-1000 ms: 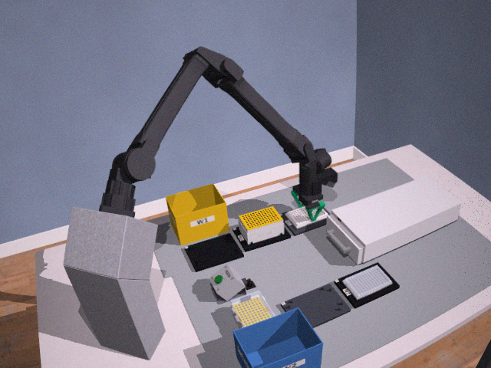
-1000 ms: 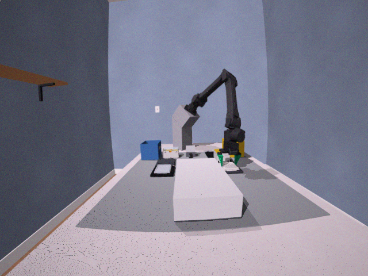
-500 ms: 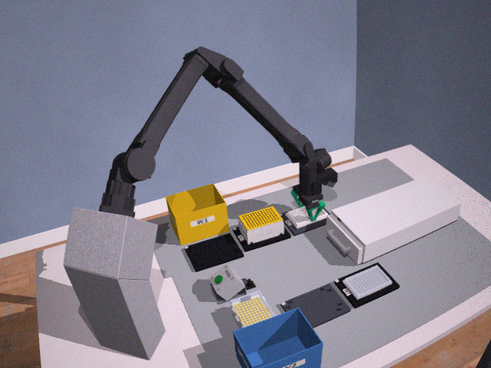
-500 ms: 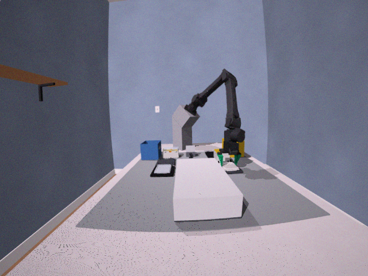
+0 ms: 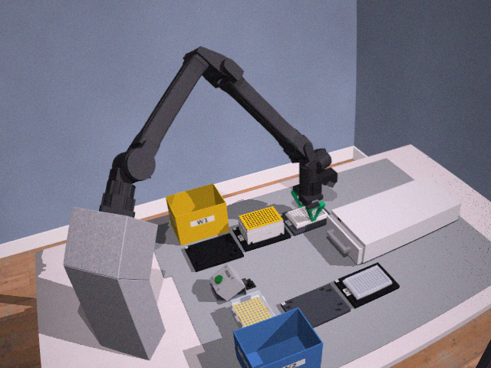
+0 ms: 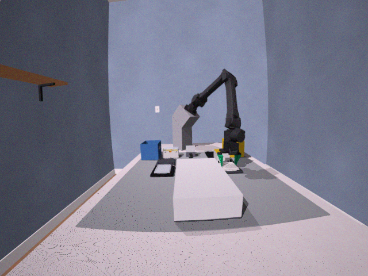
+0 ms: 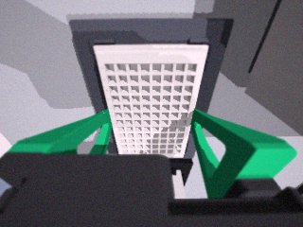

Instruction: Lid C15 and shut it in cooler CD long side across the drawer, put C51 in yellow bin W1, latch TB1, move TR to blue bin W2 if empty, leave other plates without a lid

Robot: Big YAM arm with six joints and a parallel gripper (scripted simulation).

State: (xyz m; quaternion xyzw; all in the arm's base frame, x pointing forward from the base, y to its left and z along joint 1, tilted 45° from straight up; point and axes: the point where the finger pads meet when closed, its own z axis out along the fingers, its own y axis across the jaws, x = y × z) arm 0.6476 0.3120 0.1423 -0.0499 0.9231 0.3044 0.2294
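My gripper is now 1 cm above the white assay plate. Round my hand: N1 label: 7 cm behind, 2 cm to the right, 2 cm below; clear plate lid: 16 cm to the right, 16 cm ahead; tip rack TR: 18 cm behind, 5 cm to the right, 3 cm above.
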